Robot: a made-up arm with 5 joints.
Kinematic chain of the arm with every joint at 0, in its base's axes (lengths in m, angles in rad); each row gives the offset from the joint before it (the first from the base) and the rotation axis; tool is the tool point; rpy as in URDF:
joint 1: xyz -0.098 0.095 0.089 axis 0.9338 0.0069 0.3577
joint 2: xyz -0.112 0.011 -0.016 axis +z
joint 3: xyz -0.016 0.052 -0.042 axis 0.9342 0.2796 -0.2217
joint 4: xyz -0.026 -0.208 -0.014 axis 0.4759 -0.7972 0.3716
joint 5: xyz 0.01 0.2 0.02 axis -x
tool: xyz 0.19 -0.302 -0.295 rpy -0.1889 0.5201 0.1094
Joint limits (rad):
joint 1: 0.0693..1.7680
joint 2: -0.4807..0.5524
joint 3: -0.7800..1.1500
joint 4: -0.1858..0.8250
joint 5: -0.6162..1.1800
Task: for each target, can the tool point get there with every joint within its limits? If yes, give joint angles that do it. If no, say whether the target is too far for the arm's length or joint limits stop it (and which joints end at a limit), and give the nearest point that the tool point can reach.
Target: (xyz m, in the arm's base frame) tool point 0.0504 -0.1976 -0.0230
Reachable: yes | joints 0.4147 0.2275 0.1505 0.5882 1.0048
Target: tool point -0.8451 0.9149 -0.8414
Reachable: no: too far | nearest point -0.4277 0.4379 -0.2980 | short by 0.835 m
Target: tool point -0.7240 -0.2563 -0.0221
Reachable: no: joint limits stop it (at a limit: joint 1, joint 2, joint 4, joint 5) | nearest point -0.3722 -0.2720 -0.0934 | short by 0.359 m
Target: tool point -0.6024 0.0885 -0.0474
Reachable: no: joint limits stop it (at a limit: joint 1, joint 2, joint 3, joint 4) | nearest point -0.6352 0.3501 0.2259 | short by 0.380 m
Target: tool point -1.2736 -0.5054 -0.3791
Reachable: no: too far | nearest point -0.3935 -0.1937 -0.2302 | short by 0.945 m
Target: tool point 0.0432 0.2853 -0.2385
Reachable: yes | joints 1.0087 0.3375 -0.1955 -0.0661 -0.1165
